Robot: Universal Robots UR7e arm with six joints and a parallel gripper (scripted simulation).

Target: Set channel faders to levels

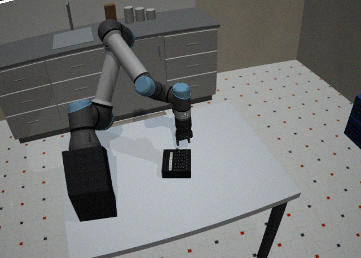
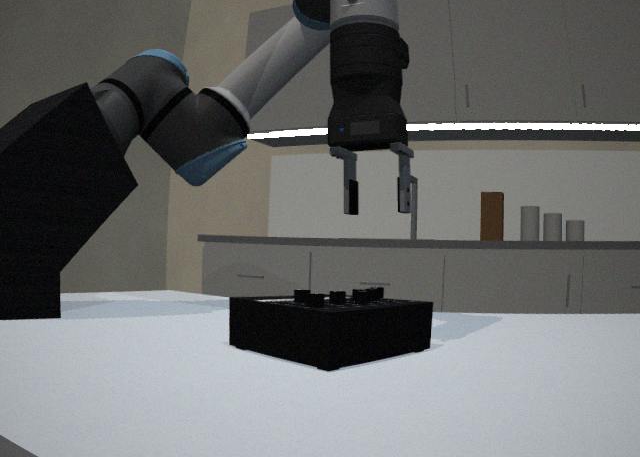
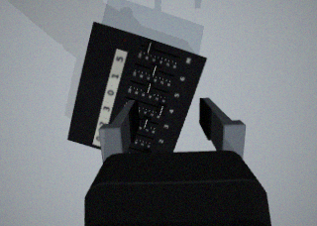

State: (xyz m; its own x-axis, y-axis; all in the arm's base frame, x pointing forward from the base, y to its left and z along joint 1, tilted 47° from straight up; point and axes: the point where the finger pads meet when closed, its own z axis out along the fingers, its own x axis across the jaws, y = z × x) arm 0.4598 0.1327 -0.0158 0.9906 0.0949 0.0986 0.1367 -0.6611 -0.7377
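Right now my hand is 100 mm above the channel 2 cap, 60 mm to the left of it and 50 mm past it. Also, from my hand: channel 3 cap (100 mm below, 40 mm to the right, 20 mm behind); channel 4 cap (100 mm below, 20 mm to the right); channel 6 cap (100 mm below, 30 mm to the left, 20 mm behind).
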